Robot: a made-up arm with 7 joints. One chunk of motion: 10 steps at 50 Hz.
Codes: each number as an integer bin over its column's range. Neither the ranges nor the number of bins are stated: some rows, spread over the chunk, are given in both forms.
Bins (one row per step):
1: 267 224 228 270 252 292 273
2: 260 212 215 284 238 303 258
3: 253 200 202 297 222 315 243
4: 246 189 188 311 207 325 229
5: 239 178 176 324 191 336 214
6: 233 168 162 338 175 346 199
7: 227 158 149 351 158 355 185
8: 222 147 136 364 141 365 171
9: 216 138 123 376 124 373 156
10: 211 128 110 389 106 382 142
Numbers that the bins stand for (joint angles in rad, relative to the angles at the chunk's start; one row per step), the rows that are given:
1: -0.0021 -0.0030 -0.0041 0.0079 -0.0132 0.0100 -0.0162
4: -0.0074 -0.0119 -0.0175 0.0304 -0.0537 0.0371 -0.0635
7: -0.0123 -0.0198 -0.0304 0.0523 -0.0978 0.0618 -0.1109
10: -0.0163 -0.0274 -0.0434 0.0732 -0.1446 0.0840 -0.1572
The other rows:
2: -0.0039 -0.0061 -0.0085 0.0156 -0.0258 0.0190 -0.0323
3: -0.0056 -0.0091 -0.0128 0.0227 -0.0402 0.0289 -0.0485
5: -0.0092 -0.0147 -0.0214 0.0375 -0.0681 0.0462 -0.0797
6: -0.0107 -0.0173 -0.0261 0.0452 -0.0825 0.0544 -0.0958
8: -0.0135 -0.0226 -0.0348 0.0595 -0.1131 0.0700 -0.1259
9: -0.0150 -0.0249 -0.0391 0.0660 -0.1284 0.0766 -0.1421

